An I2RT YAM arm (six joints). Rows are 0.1 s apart.
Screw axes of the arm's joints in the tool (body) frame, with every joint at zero. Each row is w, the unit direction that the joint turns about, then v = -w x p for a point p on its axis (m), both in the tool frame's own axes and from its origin. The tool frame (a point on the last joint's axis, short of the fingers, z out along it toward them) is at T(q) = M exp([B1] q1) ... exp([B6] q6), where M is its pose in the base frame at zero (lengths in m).
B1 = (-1, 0, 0, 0, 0.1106, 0)
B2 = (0, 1, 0, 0.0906, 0, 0.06)
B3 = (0, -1, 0, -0.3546, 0, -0.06)
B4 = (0, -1, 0, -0.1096, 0, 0)
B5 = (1, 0, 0, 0, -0.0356, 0)
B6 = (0, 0, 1, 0, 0, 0)
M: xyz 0.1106 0 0.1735 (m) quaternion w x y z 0.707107 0 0.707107 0
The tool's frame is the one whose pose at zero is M.
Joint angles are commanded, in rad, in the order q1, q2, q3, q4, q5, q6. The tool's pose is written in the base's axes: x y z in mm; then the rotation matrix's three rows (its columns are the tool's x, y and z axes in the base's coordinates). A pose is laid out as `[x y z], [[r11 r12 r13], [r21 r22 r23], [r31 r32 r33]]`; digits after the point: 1 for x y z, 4 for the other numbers.
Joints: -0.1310 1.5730 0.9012 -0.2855 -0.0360 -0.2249
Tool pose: [310.3 -39.6 182.4], [[-0.8147 -0.0736 0.5751], [-0.1174 0.9923 -0.0395], [-0.5678 -0.0997 -0.8171]]
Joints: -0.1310 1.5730 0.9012 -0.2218 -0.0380 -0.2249
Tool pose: [315.8 -40.2 186.6], [[-0.7770 -0.0681 0.6258], [-0.1224 0.9915 -0.0441], [-0.6174 -0.1109 -0.7788]]
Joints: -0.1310 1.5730 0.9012 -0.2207 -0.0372 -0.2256
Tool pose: [315.9 -40.3 186.7], [[-0.7764 -0.0680 0.6265], [-0.1232 0.9914 -0.0450], [-0.6180 -0.1121 -0.7781]]
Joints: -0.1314 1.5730 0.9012 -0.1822 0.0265 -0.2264
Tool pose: [318.8 -43.1 189.4], [[-0.7616 -0.0233 0.6476], [-0.1257 0.9857 -0.1123], [-0.6357 -0.1669 -0.7536]]
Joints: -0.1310 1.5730 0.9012 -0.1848 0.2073 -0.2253
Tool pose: [317.3 -49.2 189.7], [[-0.7886 0.0875 0.6086], [-0.1166 0.9506 -0.2878], [-0.6037 -0.2979 -0.7394]]
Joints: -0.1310 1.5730 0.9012 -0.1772 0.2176 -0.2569
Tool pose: [317.8 -49.6 190.3], [[-0.7881 0.0711 0.6114], [-0.1464 0.9432 -0.2983], [-0.5979 -0.3246 -0.7329]]
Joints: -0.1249 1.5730 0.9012 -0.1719 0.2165 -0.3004
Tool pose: [318.5 -47.7 190.7], [[-0.7860 0.0322 0.6174], [-0.1926 0.9362 -0.2940], [-0.5874 -0.3500 -0.7297]]
